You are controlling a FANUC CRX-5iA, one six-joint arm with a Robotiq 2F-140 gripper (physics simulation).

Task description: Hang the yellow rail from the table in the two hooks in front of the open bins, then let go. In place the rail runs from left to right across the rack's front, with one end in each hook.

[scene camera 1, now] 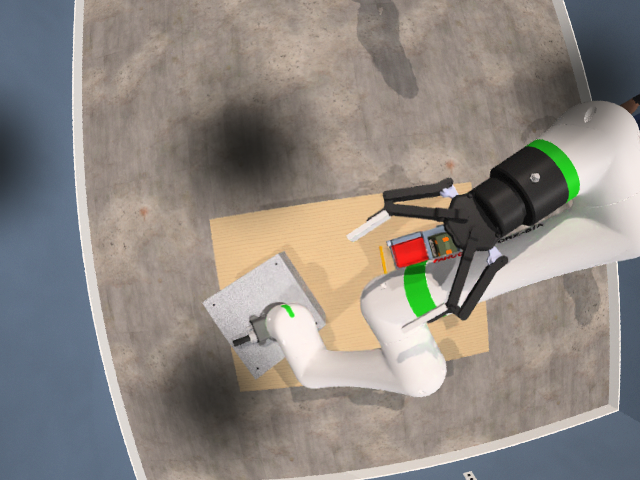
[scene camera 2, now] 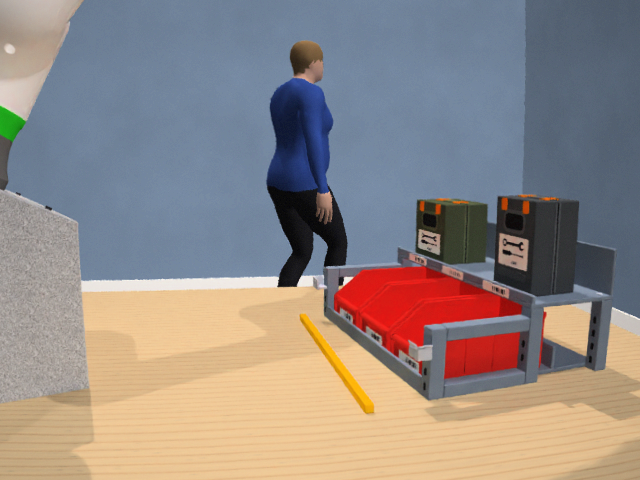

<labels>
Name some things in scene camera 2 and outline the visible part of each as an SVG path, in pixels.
A yellow rail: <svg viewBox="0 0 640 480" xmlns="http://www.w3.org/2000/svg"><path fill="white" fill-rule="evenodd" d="M300 314L300 321L365 413L373 413L374 404L307 315Z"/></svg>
A dark grey case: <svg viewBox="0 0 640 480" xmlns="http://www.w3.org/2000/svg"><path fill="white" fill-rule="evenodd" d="M498 196L494 281L534 296L572 293L575 275L579 201L540 195Z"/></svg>
</labels>
